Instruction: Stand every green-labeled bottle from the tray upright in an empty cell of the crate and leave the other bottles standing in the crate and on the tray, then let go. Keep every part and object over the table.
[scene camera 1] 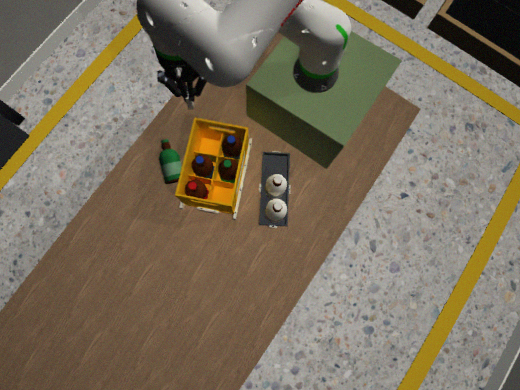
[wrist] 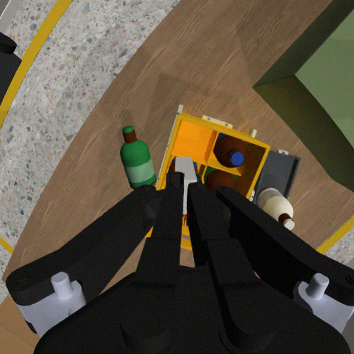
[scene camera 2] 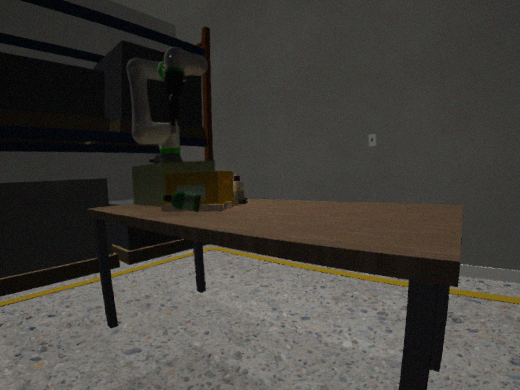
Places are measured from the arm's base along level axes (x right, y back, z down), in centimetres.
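Pixels of known places: gripper, fingertip midpoint: [scene camera 1: 190, 104] [scene camera 2: 173, 133]; arm's base, link origin: [scene camera 1: 315, 72] [scene camera 2: 170, 163].
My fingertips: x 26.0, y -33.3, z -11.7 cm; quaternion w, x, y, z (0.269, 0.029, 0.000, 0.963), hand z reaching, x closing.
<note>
Ahead of a thing's pixels: the offset from my fingertips to its top centre. "spot": to the spot under its first point.
A green bottle with a pale green label @(dz +27.0, dx +7.8, dy -11.9 cm) [scene camera 1: 170, 164] [scene camera 2: 186, 201] [wrist: 138, 165] lies on its side on the table, beside the crate's long side. The yellow crate @(dz +19.0, dx -17.3, dy -6.7 cm) [scene camera 1: 186, 172] [scene camera 2: 225, 187] [wrist: 259, 167] holds bottles with blue, green and red caps; one corner cell and the diagonally opposite corner cell are empty in scene camera 1. The dark tray @(spot: dz +36.0, dx -26.5, dy +6.5 cm) [scene camera 1: 275, 163] [wrist: 276, 172] holds two white bottles @(dz +20.5, dx -30.7, dy -2.9 cm) [scene camera 1: 276, 185] @(dz +20.5, dx -34.6, dy -10.8 cm) [scene camera 1: 276, 210], standing. My gripper [scene camera 1: 189, 105] [wrist: 182, 169] is shut and empty, high above the table near the crate's end.
The green pedestal [scene camera 1: 295, 120] [scene camera 2: 145, 182] [wrist: 320, 100] under the arm stands close to the crate and tray. The table's long edge runs near the lying bottle, with speckled floor beyond. A dark storage rack [scene camera 2: 206, 100] stands behind the arm.
</note>
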